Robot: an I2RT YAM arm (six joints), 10 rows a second.
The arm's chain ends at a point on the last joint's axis. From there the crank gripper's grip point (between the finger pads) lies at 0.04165 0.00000 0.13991 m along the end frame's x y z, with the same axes.
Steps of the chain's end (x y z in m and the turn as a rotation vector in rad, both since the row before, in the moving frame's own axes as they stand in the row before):
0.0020, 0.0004, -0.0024, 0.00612, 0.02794, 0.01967
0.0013, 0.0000, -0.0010, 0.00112, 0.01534, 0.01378
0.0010, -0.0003, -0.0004, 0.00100, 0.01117, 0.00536
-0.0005, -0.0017, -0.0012, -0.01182, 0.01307, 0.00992
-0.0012, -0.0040, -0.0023, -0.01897, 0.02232, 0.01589
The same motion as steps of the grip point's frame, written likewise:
0.0059, 0.0004, -0.0036, 0.00612, 0.02794, 0.01967
0.0034, 0.0004, -0.0017, 0.00112, 0.01534, 0.01378
0.0026, -0.0002, -0.0009, 0.00100, 0.01117, 0.00536
0.0013, 0.0004, -0.0018, -0.01182, 0.01307, 0.00992
0.0019, -0.0007, -0.0033, -0.01897, 0.02232, 0.01589

